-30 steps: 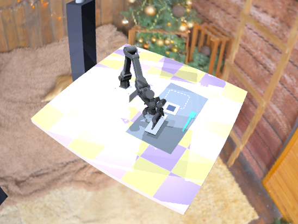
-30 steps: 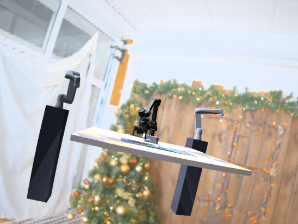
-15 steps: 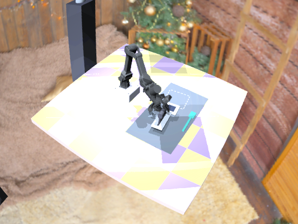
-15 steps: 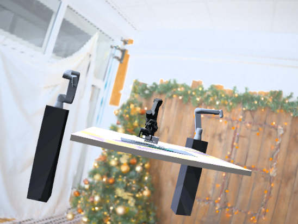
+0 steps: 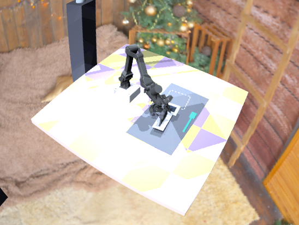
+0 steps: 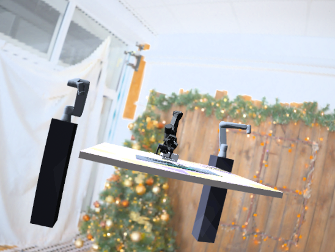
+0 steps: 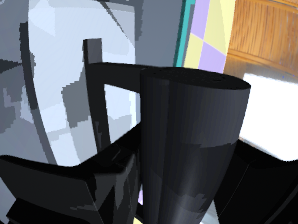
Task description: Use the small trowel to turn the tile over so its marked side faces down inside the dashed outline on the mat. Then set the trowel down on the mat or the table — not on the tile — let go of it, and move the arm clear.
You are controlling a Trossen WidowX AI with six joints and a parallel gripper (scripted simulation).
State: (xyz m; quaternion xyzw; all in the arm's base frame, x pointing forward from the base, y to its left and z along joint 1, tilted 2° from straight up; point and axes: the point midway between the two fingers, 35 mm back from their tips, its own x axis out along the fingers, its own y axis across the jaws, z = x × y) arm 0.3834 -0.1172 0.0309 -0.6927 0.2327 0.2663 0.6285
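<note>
Right now the grey mat is 10 mm behind my gripper tip, 90 mm to the left of it and 110 mm below it. The rest, counted from my gripper tip: white tile: 30 mm behind, 140 mm to the left, 80 mm below; teal trowel: 130 mm ahead, 100 mm to the left, 80 mm below; plastering float: 30 mm behind, 10 mm below.
</note>
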